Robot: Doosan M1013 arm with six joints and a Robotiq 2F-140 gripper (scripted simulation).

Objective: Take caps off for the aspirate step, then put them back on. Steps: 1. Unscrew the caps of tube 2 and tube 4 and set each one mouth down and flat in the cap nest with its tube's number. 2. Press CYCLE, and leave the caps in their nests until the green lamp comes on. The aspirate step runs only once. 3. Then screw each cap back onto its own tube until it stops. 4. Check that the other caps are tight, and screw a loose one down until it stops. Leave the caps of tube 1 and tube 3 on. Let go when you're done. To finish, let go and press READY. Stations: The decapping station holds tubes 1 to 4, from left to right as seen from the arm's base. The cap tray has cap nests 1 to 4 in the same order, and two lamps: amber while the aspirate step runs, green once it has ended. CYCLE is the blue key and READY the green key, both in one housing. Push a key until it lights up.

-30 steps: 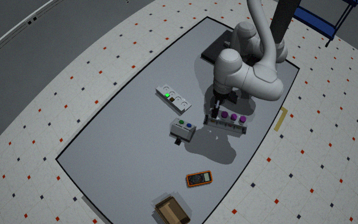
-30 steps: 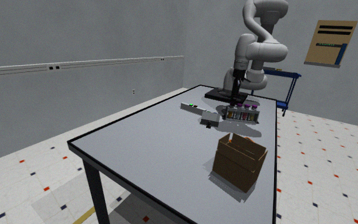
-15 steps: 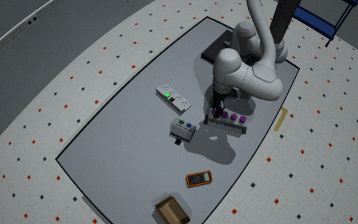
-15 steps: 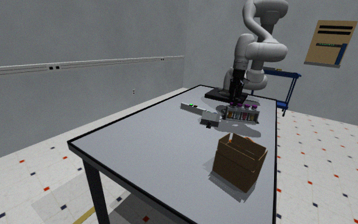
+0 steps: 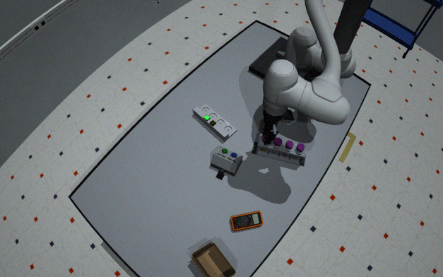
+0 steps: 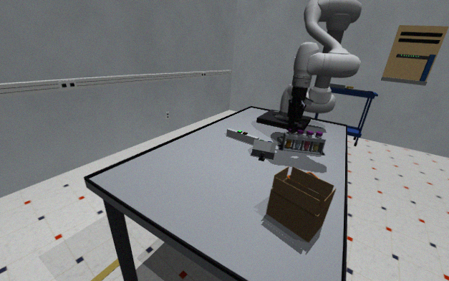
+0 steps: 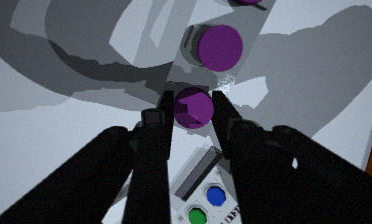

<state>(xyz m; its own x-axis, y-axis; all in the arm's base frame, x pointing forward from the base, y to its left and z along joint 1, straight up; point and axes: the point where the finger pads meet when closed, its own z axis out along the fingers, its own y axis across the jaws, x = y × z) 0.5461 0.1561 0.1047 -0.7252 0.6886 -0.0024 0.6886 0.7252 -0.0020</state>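
Right now the purple cap is 2 cm behind my hand, 5 cm to the left of it and 3 cm below it. From my hand the other things lie so: green key (14 cm ahead, 12 cm to the right, 8 cm below); blue key (13 cm ahead, 7 cm to the right, 8 cm below); key housing (15 cm ahead, 9 cm to the right, 9 cm below).
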